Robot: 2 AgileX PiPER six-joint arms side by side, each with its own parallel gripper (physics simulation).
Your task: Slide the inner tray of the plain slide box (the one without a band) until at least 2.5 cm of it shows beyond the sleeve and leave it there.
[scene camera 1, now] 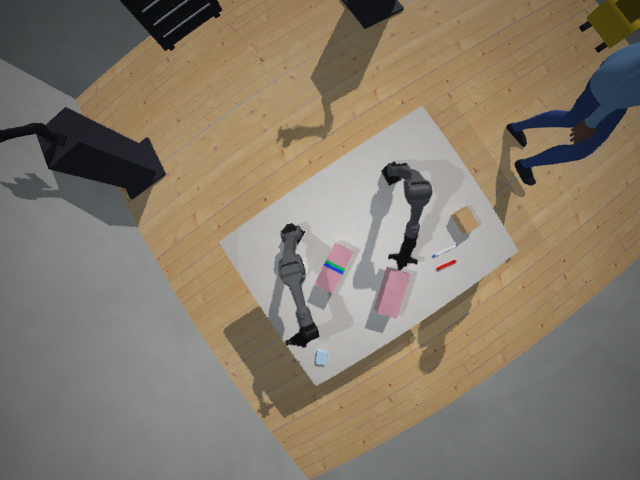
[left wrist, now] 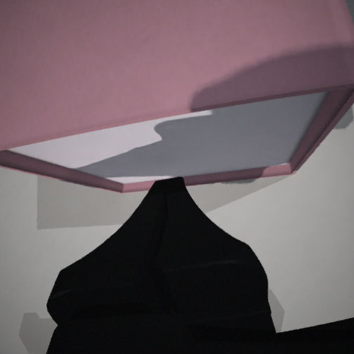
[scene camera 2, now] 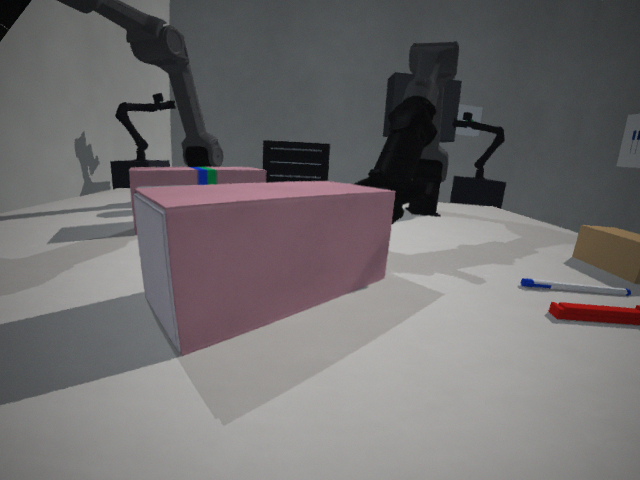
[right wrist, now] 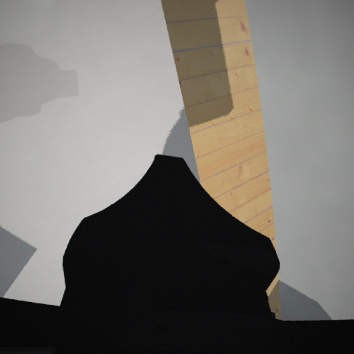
Labels:
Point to a pale inner tray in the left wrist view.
266,133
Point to a white-and-blue pen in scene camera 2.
At 524,282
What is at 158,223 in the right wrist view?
My right gripper.

